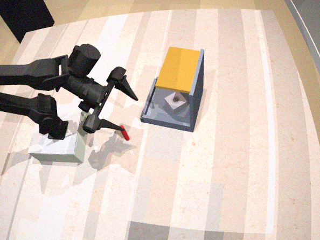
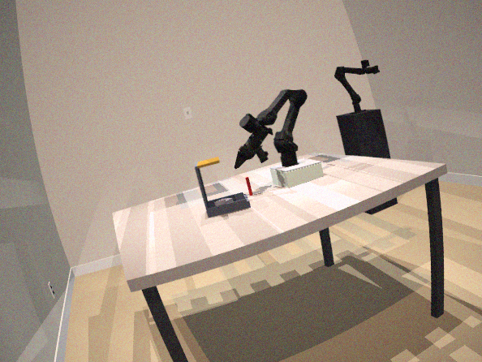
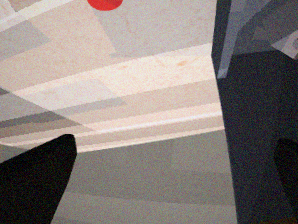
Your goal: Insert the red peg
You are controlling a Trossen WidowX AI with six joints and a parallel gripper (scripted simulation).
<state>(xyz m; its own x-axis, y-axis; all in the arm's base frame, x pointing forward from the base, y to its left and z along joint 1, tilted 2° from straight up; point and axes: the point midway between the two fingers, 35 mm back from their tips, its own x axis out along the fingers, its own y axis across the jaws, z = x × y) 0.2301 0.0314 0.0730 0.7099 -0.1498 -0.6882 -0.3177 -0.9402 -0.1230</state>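
Right now the red peg is 40 mm behind my gripper tip, 10 mm to the right of it and 90 mm below it. The rest, counted from my gripper tip: roof (130 mm ahead, 110 mm to the left, 70 mm above); box back wall (180 mm ahead, 100 mm to the left, 30 mm below).
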